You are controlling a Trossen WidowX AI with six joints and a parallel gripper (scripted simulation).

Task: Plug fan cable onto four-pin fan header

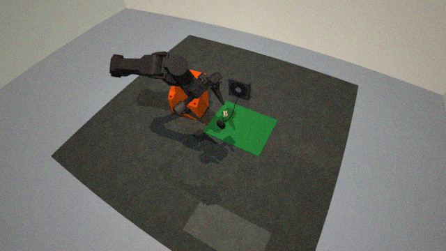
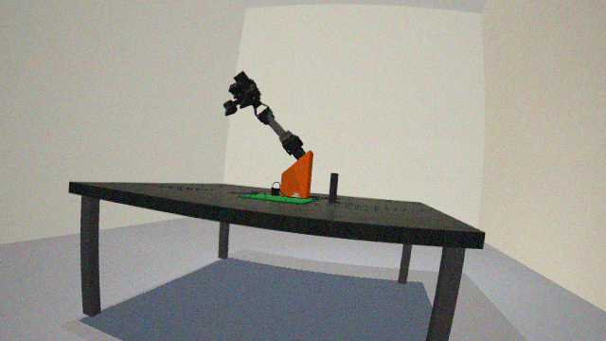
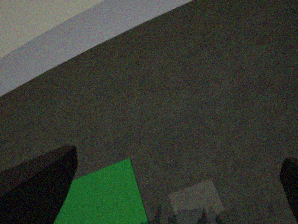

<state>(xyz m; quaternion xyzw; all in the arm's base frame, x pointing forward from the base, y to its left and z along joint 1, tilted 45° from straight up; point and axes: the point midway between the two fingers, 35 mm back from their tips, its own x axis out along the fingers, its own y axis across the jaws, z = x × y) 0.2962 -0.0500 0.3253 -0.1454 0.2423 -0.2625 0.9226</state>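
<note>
Right now the dark fan plug is 90 mm behind my gripper tip, 200 mm to the left of it and 320 mm below it. From my gripper tip the other things lie so: dark square fan 90 mm behind, 430 mm to the left, 280 mm below; then green board 10 mm ahead, 250 mm to the left, 350 mm below.
</note>
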